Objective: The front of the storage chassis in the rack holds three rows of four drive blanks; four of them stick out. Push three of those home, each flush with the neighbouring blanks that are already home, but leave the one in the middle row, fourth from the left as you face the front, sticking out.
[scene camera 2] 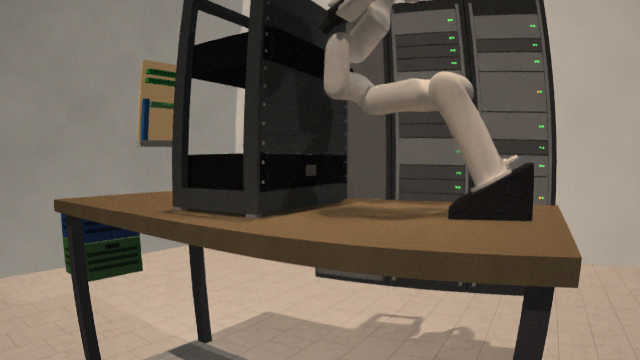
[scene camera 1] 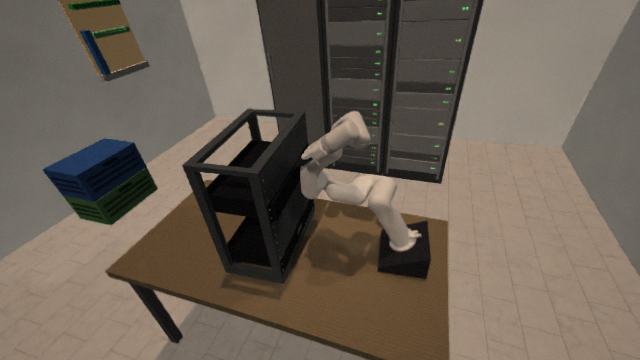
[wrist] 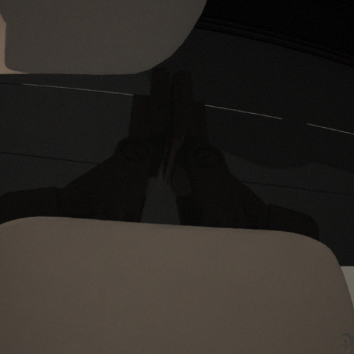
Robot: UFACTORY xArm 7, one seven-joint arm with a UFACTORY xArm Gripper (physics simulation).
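Where they show: gripper, fingertip midpoint: [scene camera 2: 321,31] [scene camera 1: 296,163]; arm's base at its link origin: [scene camera 2: 492,182] [scene camera 1: 403,241].
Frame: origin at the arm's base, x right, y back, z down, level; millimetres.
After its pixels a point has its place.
Note:
The storage chassis [scene camera 1: 227,199] @[z -368, x -203, y -697 mm] [scene camera 2: 220,60] @[z -313, x -206, y -671 mm] is the black box in the upper part of the rack [scene camera 1: 265,225] @[z -290, x -249, y -543 mm] [scene camera 2: 254,125] @[z -129, x -250, y -534 mm]. In the wrist view, a black area at the upper right appears to be part of the chassis front [wrist: 305,20]. The drive blanks cannot be made out in any view, so which of them stick out cannot be told. My gripper [scene camera 1: 302,161] @[z -419, x -14, y -463 mm] [scene camera 2: 322,27] @[z -419, x -14, y -463 mm] [wrist: 166,94] is shut and empty, close to the rack front. In the wrist view its fingertips are over plain dark grey panels with a thin bright seam. Contact cannot be told.
Plain panels [scene camera 2: 290,110] @[z -176, x -111, y -509 mm] and a lower black unit [scene camera 2: 295,172] @[z -19, x -84, y -507 mm] fill the rack front below the chassis. The rack stands on the wooden table [scene camera 1: 170,245] @[z 80, x -92, y -1191 mm] [scene camera 2: 400,240] @[z 80, x -407, y -172 mm], facing the arm's black base [scene camera 1: 404,260] @[z -3, x -114, y 0 mm] [scene camera 2: 505,200] @[z 35, x -132, y 29 mm]. Tall server cabinets [scene camera 1: 295,60] stand behind.

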